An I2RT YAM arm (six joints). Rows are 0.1 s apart.
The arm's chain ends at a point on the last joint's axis. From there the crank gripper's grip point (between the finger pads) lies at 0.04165 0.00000 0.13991 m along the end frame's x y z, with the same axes.
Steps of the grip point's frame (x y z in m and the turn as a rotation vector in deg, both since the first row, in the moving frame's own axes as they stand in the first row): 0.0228, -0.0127, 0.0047, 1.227, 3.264, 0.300; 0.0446, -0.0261, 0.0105, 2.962, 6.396, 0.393; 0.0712, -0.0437, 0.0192, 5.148, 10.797, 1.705; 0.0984, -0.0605, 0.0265, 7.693, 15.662, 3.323; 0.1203, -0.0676, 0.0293, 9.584, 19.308, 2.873
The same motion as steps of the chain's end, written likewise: 0.0149, -0.0100, 0.0073, 1.227, 3.264, 0.300; 0.0293, -0.0193, 0.0162, 2.962, 6.396, 0.393; 0.0456, -0.0332, 0.0300, 5.148, 10.797, 1.705; 0.0618, -0.0462, 0.0440, 7.693, 15.662, 3.323; 0.0761, -0.0491, 0.0526, 9.584, 19.308, 2.873
